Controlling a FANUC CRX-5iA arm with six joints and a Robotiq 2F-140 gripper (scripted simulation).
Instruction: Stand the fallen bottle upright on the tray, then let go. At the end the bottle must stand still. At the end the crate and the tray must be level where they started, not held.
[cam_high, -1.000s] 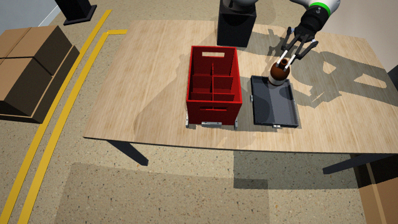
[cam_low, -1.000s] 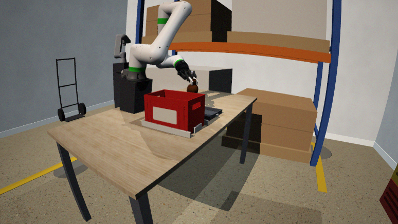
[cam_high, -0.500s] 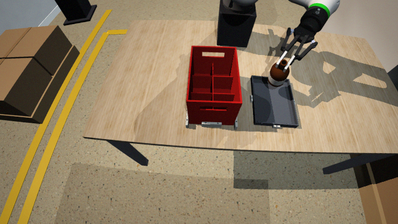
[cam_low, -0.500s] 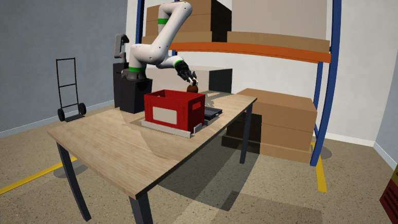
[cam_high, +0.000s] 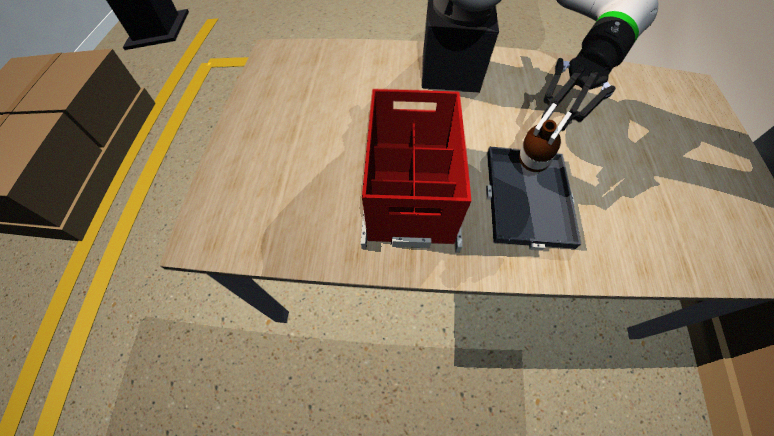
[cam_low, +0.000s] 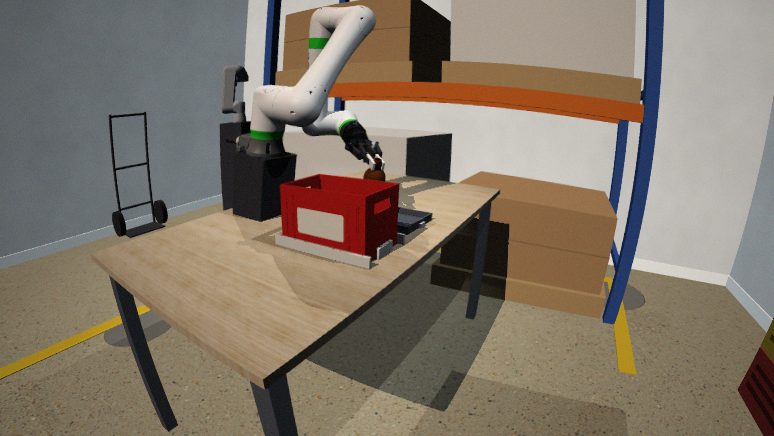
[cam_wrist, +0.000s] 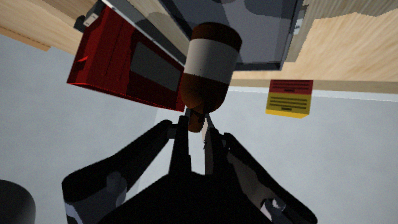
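Right now my hand is 6 cm above the brown bottle. Round my hand: dark grey tray: 19 cm below, 5 cm ahead, 1 cm to the left; then red crate: 27 cm to the right, 12 cm below, 1 cm behind.
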